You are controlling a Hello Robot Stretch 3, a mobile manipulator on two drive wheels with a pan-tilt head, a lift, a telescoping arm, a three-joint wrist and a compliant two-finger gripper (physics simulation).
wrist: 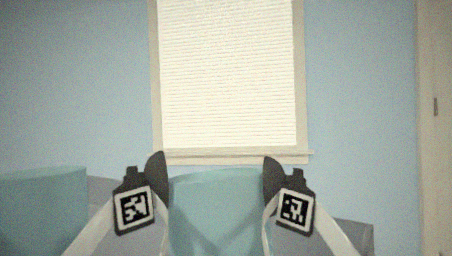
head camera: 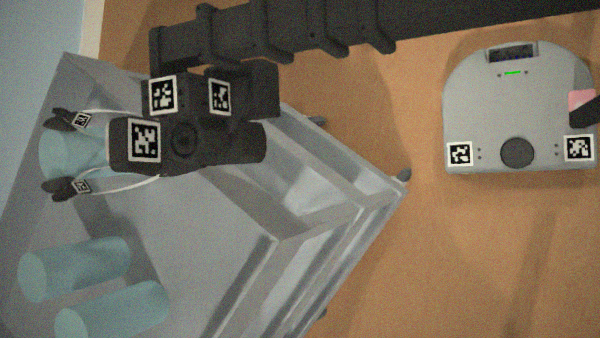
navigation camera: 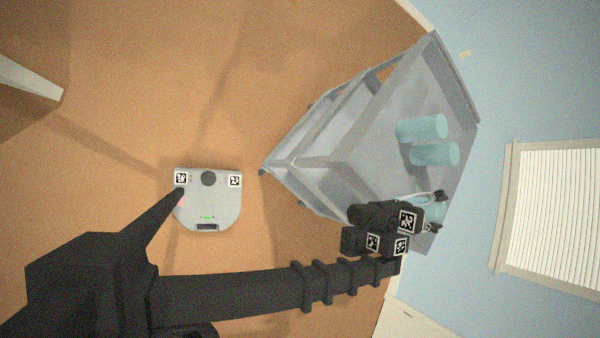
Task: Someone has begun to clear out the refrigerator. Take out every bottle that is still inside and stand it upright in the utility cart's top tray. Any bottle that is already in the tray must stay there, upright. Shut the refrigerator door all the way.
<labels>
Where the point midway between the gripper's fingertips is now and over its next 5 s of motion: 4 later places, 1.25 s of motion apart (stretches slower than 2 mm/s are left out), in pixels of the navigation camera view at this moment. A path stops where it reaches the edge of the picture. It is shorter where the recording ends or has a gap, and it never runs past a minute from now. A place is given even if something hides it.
My gripper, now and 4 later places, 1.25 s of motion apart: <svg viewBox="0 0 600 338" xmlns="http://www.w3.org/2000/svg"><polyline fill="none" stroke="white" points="442,211 438,210 472,216 511,223 496,228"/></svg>
</labels>
